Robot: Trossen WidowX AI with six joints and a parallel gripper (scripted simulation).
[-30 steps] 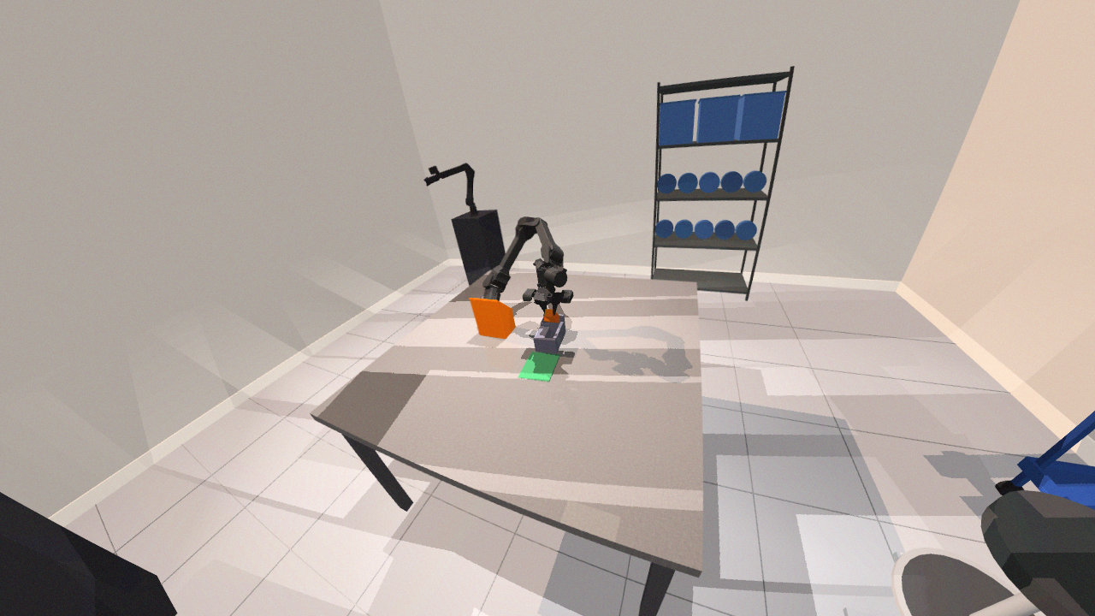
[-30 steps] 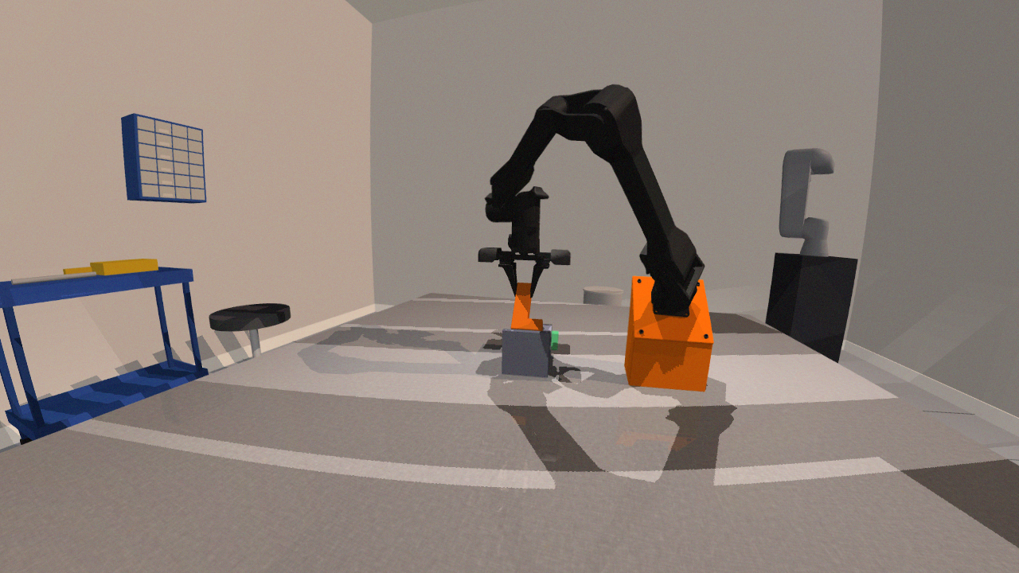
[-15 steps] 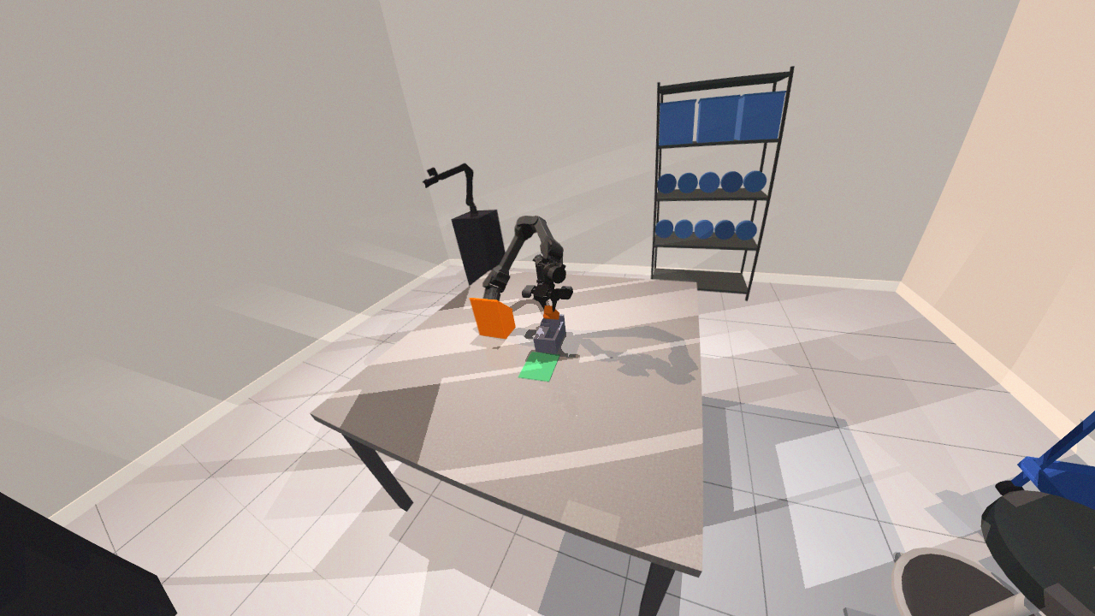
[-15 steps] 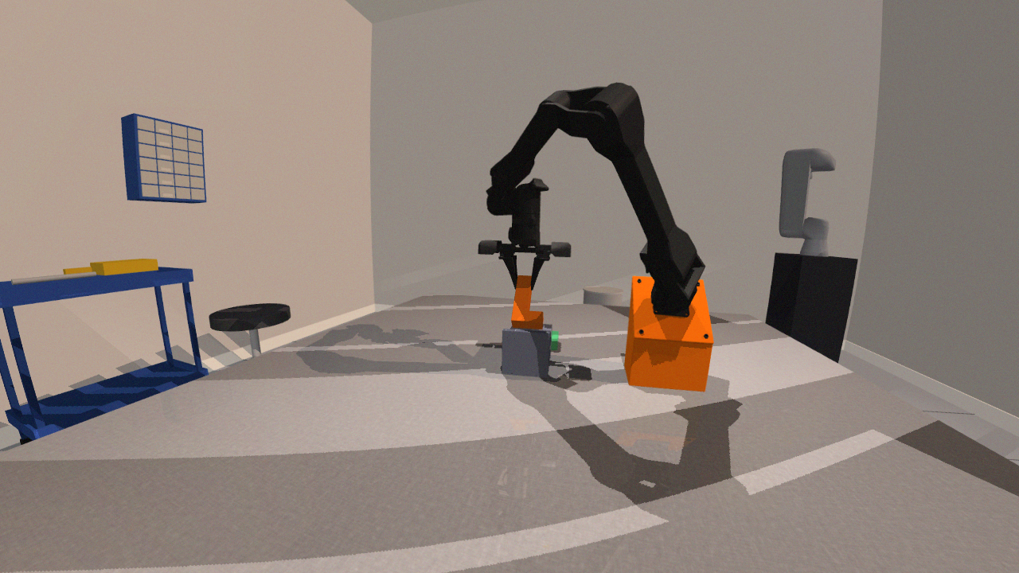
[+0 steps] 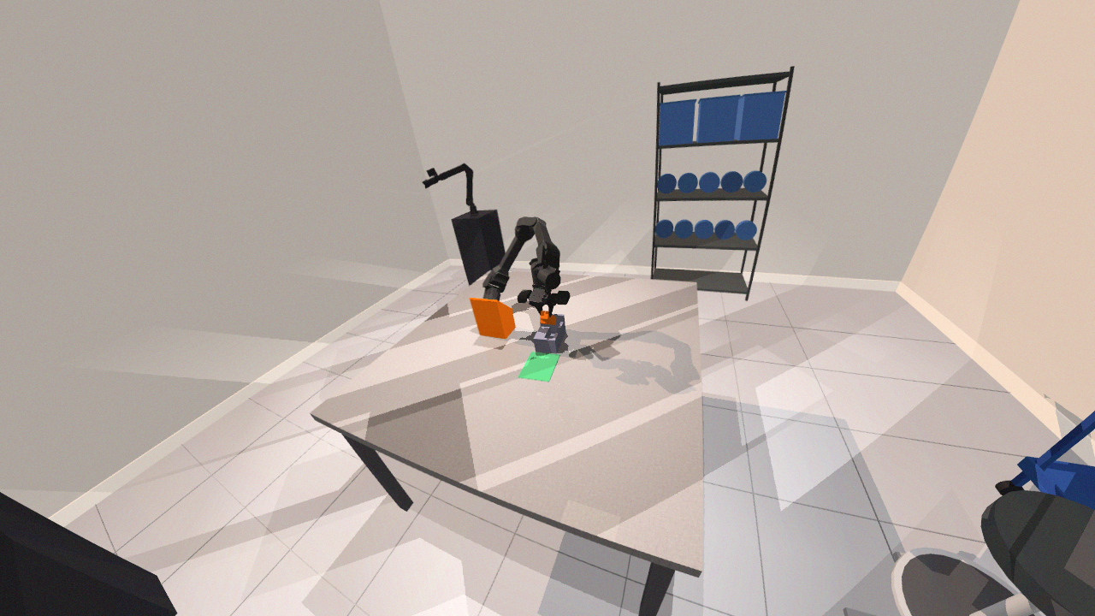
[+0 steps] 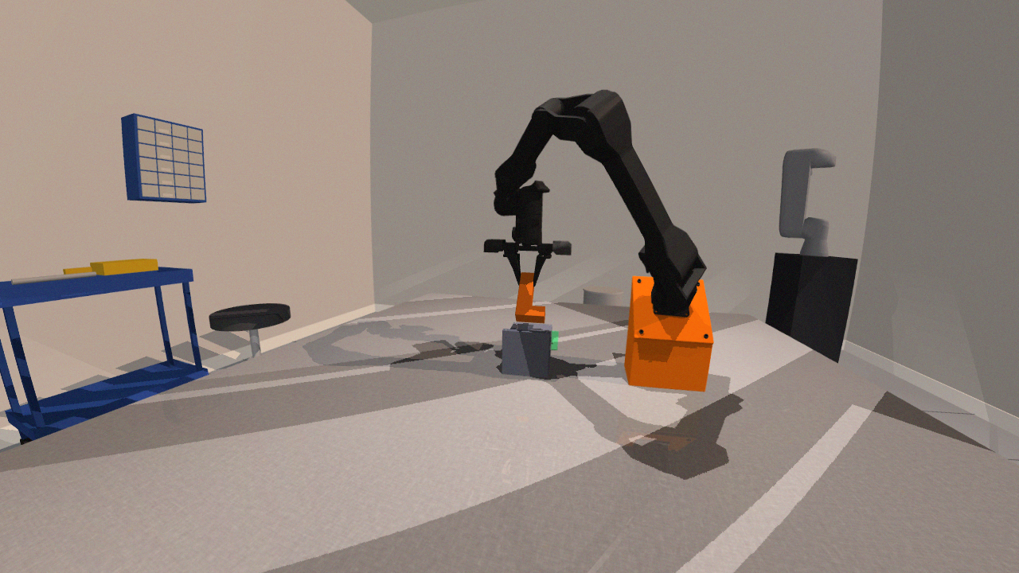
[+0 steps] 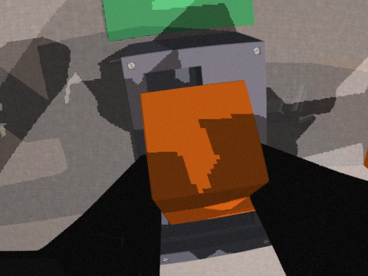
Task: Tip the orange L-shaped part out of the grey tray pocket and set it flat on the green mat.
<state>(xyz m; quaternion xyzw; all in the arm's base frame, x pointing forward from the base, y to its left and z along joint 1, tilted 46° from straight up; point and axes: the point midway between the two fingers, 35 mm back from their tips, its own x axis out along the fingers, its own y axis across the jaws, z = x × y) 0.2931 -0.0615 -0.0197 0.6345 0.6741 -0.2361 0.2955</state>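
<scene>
The green mat is 170 mm below my gripper tip and 100 mm to the right of it. From my gripper tip the other things lie so: orange L-shaped part: 30 mm to the left, 30 mm below, 20 mm behind.
</scene>
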